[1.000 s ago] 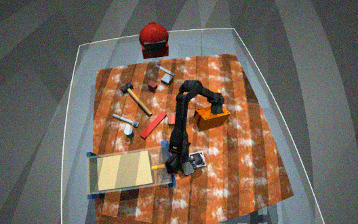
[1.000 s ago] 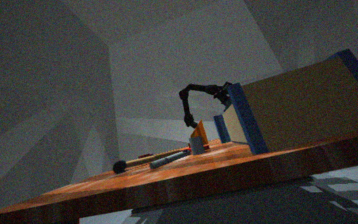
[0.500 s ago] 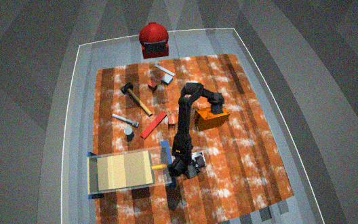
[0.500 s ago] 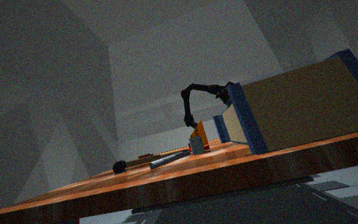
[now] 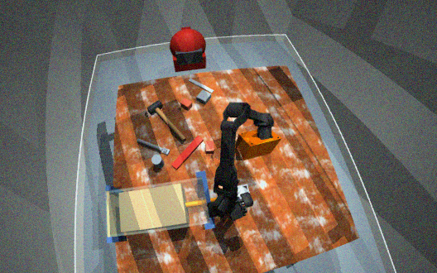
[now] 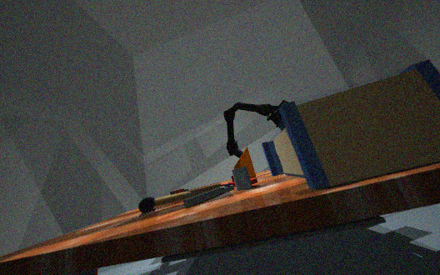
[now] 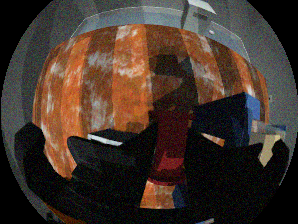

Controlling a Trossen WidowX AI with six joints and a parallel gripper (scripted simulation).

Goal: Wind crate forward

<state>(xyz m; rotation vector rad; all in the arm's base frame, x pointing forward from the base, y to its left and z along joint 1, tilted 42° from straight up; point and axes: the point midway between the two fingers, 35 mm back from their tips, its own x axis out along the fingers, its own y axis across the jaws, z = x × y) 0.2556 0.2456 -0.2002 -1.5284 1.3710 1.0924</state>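
Right now the red-knobbed winch handle is 40 mm to the right of my gripper tip, 30 mm below it and 30 mm behind it. The rest, counted from my gripper tip: red knob (20 mm to the right); blue steel frame (90 mm ahead, 80 mm to the right, 30 mm below); winch (100 mm below, 90 mm to the right, 90 mm behind).
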